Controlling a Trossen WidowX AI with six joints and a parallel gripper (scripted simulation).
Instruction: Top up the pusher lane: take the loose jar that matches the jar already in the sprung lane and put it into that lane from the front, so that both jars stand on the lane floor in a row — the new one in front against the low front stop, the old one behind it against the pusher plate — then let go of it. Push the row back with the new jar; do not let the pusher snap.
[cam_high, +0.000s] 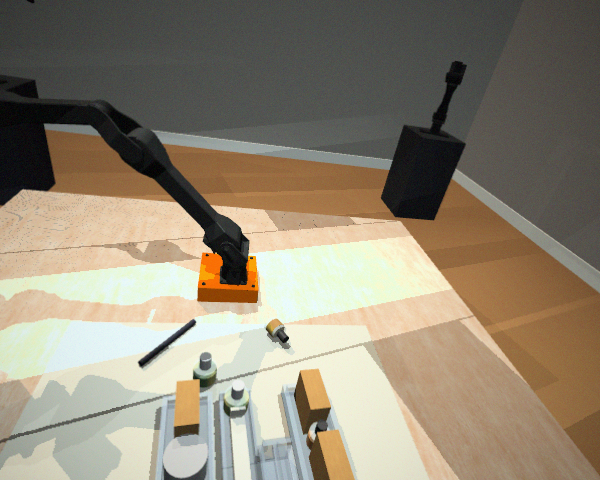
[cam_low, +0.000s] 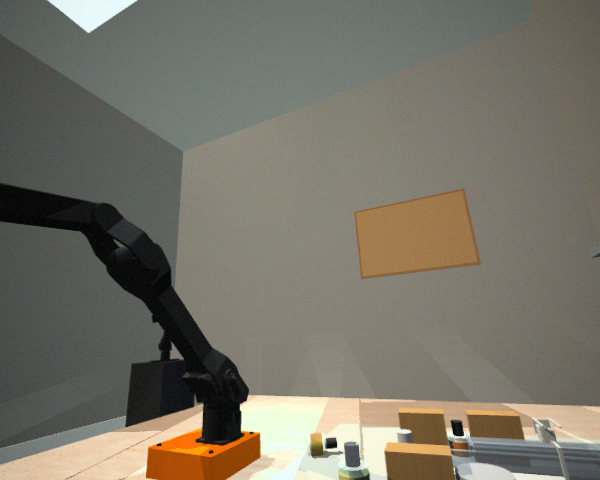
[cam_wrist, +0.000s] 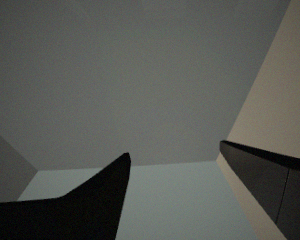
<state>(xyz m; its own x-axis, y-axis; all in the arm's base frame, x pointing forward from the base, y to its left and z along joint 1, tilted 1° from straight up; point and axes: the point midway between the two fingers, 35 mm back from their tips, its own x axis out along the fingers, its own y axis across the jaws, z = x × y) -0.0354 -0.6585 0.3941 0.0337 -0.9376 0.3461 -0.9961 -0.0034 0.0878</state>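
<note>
Right now my gripper tip is 200 mm short of the black rod, 560 mm to the right of it and 450 mm above it. The rest, counted from my gripper tip: grey cylinder 450 mm ahead, 620 mm to the left, 430 mm below.
</note>
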